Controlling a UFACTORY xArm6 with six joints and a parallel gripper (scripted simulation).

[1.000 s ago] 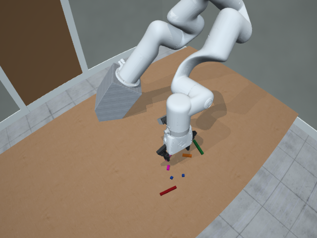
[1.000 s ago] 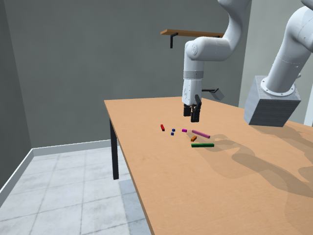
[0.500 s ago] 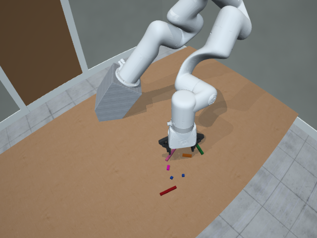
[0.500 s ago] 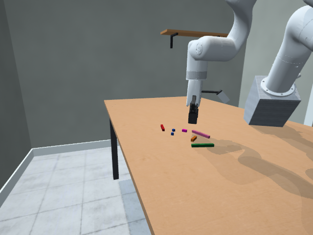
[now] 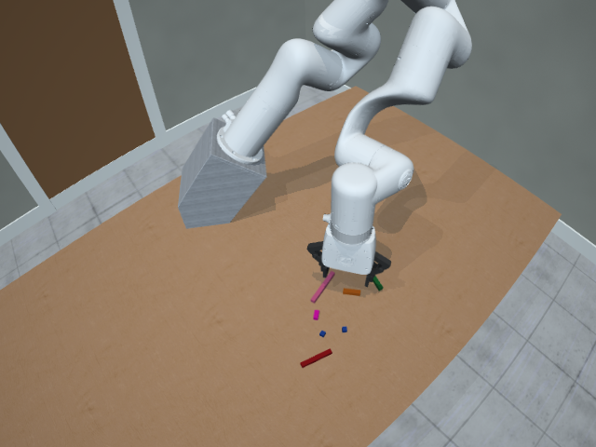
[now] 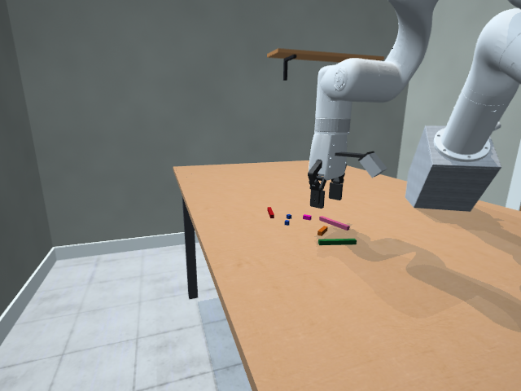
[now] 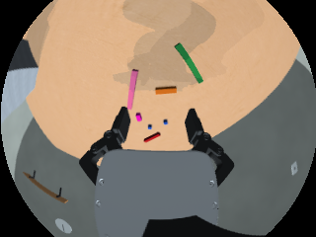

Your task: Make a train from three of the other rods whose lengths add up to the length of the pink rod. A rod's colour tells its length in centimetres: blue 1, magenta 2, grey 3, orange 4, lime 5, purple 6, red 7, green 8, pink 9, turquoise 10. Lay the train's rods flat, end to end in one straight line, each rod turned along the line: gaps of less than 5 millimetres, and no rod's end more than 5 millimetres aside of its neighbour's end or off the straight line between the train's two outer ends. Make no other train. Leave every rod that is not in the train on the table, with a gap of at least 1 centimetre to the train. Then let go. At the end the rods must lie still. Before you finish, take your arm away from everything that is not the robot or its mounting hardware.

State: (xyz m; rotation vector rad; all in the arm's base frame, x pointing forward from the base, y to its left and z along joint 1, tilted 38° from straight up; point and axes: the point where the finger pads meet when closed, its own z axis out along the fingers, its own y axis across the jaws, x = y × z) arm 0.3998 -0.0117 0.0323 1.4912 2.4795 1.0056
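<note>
Right now the magenta rod is 9 cm to the right of my hand and 7 cm below it. The rest, counted from my hand: pink rod (4 cm behind, 3 cm to the right, 7 cm below); green rod (1 cm ahead, 8 cm to the left, 7 cm below); orange rod (1 cm ahead, 1 cm to the left, 7 cm below).
</note>
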